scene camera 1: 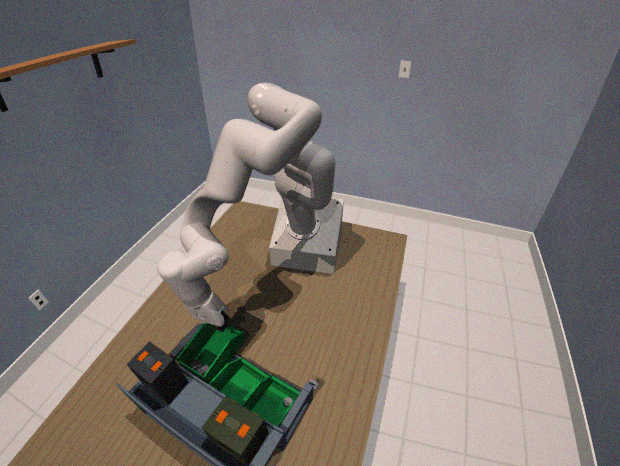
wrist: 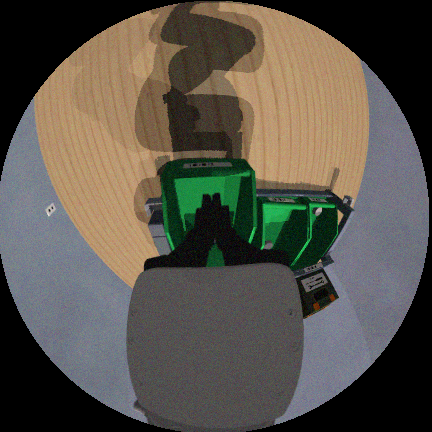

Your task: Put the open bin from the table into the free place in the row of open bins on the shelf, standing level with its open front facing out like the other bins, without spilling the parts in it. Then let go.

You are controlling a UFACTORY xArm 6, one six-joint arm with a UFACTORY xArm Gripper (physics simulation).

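Frame: origin at the arm's base, x ahead, y left, z up, level; millimetres.
Seen in the pictures: gripper, fingertip midpoint: (scene camera 1: 223, 327) (wrist: 213, 203); arm's base, link origin: (scene camera 1: 303, 224).
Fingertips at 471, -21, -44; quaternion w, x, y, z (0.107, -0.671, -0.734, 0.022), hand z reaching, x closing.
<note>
Pixels of each thing's top centre, then the offset from my fingertips to it, as dx, dy, dz. "*": a spot on its surface instead. Level surfaces: height alone.
- green open bin, surface spot: (wrist: 245, 200) * +17, +44, -29
- olive case, top centre: (scene camera 1: 232, 423) (wrist: 316, 312) +232, +212, +108
- shelf's side post, surface spot: (wrist: 345, 205) * +41, +281, -26
- wooden table, surface height: dz -91
A green open bin (scene camera 1: 213, 348) (wrist: 245, 200) is at the left end of the row on the grey shelf (scene camera 1: 192, 400) (wrist: 295, 193). Its front end sticks out past the shelf's front rail and looks higher than the neighbouring bins, so it seems tilted. Grey parts (scene camera 1: 200, 367) lie toward its back; the gripper hides that area in the wrist view. Two green bins, the middle one (scene camera 1: 240, 381) (wrist: 282, 222) and the right one (scene camera 1: 273, 402) (wrist: 325, 222), stand beside it. My gripper (scene camera 1: 226, 318) (wrist: 213, 203) is shut and empty at the bin's front end; contact is unclear.
A black case (scene camera 1: 155, 368) and an olive case (scene camera 1: 235, 428) (wrist: 319, 295) with orange latches stand on the shelf's upper level behind the bins. The shelf's side post (scene camera 1: 303, 400) (wrist: 345, 205) rises right of the row. The wooden table (scene camera 1: 320, 325) (wrist: 305, 100) extends toward the arm's base.
</note>
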